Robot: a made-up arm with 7 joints. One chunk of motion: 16 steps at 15 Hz.
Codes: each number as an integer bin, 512 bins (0 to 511) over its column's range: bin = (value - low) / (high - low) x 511, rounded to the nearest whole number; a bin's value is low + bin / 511 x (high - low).
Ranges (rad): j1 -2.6..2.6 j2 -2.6..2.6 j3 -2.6..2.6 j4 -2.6..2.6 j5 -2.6..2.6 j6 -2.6..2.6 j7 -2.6..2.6
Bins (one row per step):
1: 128 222 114 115 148 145 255
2: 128 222 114 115 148 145 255
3: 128 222 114 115 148 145 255
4: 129 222 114 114 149 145 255
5: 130 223 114 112 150 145 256
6: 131 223 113 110 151 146 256
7: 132 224 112 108 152 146 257
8: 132 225 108 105 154 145 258
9: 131 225 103 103 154 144 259
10: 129 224 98 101 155 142 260
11: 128 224 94 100 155 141 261
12: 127 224 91 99 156 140 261
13: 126 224 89 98 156 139 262
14: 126 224 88 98 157 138 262
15: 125 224 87 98 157 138 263
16: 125 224 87 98 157 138 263
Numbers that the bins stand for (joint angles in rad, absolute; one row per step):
1: -1.2975 -0.3409 -1.4399 -1.4297 -1.0939 -1.1245 -0.0051
2: -1.2975 -0.3409 -1.4399 -1.4297 -1.0939 -1.1245 -0.0051
3: -1.2975 -0.3409 -1.4399 -1.4297 -1.0939 -1.1245 -0.0051
4: -1.2873 -0.3409 -1.4399 -1.4399 -1.0838 -1.1245 -0.0051
5: -1.2771 -0.3307 -1.4399 -1.4603 -1.0736 -1.1245 0.0051
6: -1.2669 -0.3307 -1.4501 -1.4806 -1.0634 -1.1143 0.0051
7: -1.2568 -0.3205 -1.4603 -1.5010 -1.0532 -1.1143 0.0153
8: -1.2568 -0.3104 -1.5010 -1.5315 -1.0329 -1.1245 0.0254
9: -1.2669 -0.3104 -1.5519 -1.5519 -1.0329 -1.1346 0.0356
10: -1.2873 -0.3205 -1.6027 -1.5722 -1.0227 -1.1550 0.0458
11: -1.2975 -0.3205 -1.6434 -1.5824 -1.0227 -1.1652 0.0560
12: -1.3076 -0.3205 -1.6740 -1.5926 -1.0125 -1.1753 0.0560
13: -1.3178 -0.3205 -1.6943 -1.6027 -1.0125 -1.1855 0.0661
14: -1.3178 -0.3205 -1.7045 -1.6027 -1.0023 -1.1957 0.0661
15: -1.3280 -0.3205 -1.7147 -1.6027 -1.0023 -1.1957 0.0763
16: -1.3280 -0.3205 -1.7147 -1.6027 -1.0023 -1.1957 0.0763

